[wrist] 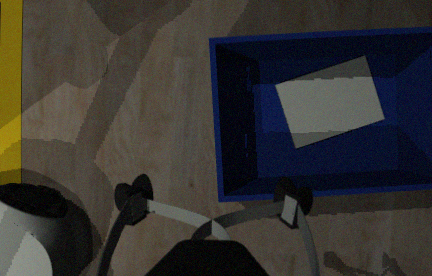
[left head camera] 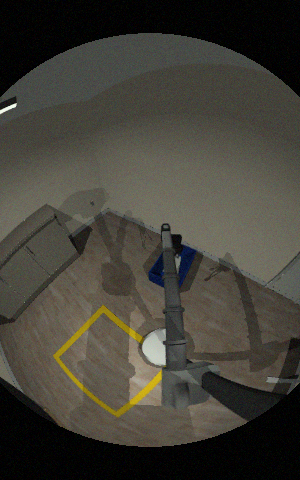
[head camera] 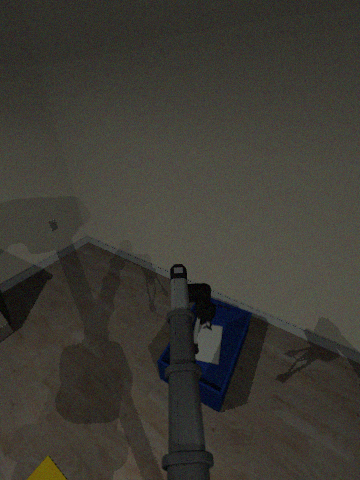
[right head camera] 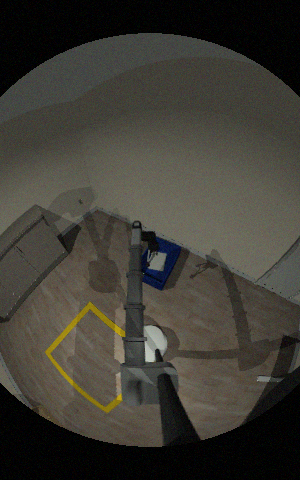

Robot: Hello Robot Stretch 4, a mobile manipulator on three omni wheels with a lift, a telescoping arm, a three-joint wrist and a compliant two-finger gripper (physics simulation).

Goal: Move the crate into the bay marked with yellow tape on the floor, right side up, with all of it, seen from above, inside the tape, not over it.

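Frame: origin at the robot's base, x up, y ahead, z left, level; centimetres.
Seen in the pictures: gripper, fingertip midpoint: (wrist: pixel 213 191) (head camera: pixel 201 340) (right head camera: pixel 151 260); robot's base, link origin: (left head camera: pixel 162 345) (right head camera: pixel 146 342).
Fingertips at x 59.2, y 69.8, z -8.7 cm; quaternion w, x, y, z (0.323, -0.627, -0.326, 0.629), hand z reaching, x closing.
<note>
Offsets run from my fingertips to a thing's top centre. "spot": to the spot under its first point.
A blue open-topped crate @[dy +29.4, dx -39.9, dz -8.8 cm] (head camera: pixel 232 345) (left head camera: pixel 186 265) (right head camera: pixel 172 257) (wrist: pixel 330 162) stands upright on the floor near the wall, outside the tape. A pale flat rectangle @[spot: dy +33.8, dx -59.1, dz -12.0 cm] (head camera: pixel 211 345) (right head camera: pixel 158 261) (wrist: pixel 330 102) lies inside it. The yellow tape (head camera: pixel 47 470) (left head camera: pixel 79 331) (right head camera: pixel 68 328) (wrist: pixel 11 75) outlines a bay left of the arm; part of it is hidden by the arm and base. My gripper (head camera: pixel 201 337) (wrist: pixel 213 191) is open and empty above the crate's area. In the wrist view its right fingertip overlaps the crate's near rim, its left fingertip shows over floor. The height gap is unclear.
A grey cabinet @[spot: dy +1.6, dx -17.3, dz +174.4 cm] (left head camera: pixel 37 265) (right head camera: pixel 30 262) stands at the left by the wall. The wall (head camera: pixel 200 175) runs close behind the crate. My white round base part (left head camera: pixel 154 346) (right head camera: pixel 156 344) (wrist: pixel 25 245) is beside the bay's right corner. Dark shadows cross the floor.
</note>
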